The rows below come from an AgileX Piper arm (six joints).
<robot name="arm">
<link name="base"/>
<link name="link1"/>
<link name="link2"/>
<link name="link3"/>
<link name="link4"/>
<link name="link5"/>
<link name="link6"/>
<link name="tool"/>
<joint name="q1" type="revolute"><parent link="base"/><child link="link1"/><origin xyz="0 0 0.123" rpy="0 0 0"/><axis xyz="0 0 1"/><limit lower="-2.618" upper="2.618"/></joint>
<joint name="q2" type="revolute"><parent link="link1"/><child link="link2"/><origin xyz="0 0 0" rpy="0 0 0"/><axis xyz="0 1 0"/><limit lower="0" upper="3.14"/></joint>
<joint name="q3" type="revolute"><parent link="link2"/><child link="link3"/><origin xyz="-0.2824 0 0.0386" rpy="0 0 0"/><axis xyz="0 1 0"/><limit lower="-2.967" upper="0"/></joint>
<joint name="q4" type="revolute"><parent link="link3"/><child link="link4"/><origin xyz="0.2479 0 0.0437" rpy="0 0 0"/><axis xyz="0.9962 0 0.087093"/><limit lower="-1.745" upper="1.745"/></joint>
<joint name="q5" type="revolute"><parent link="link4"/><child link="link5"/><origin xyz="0 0 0" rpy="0 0 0"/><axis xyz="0 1 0"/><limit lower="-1.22" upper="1.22"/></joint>
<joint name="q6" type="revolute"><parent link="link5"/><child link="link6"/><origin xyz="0.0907 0 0.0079" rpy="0 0 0"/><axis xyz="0.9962 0 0.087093"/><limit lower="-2.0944" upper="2.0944"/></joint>
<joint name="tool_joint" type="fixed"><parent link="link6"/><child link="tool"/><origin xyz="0 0 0" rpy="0 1.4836 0"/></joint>
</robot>
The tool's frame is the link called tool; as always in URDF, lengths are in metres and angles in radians.
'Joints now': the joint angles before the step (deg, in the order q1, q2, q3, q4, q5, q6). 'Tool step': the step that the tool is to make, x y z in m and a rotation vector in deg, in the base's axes. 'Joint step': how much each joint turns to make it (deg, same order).
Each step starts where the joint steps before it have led.
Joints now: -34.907, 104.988, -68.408, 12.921, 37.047, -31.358
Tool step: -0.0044, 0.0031, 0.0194, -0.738, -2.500, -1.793
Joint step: -0.008, -3.215, 0.223, 0.003, 0.253, 2.016
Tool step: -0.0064, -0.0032, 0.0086, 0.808, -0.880, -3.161
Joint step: -1.039, -1.458, 0.015, 0.005, 0.866, 2.554
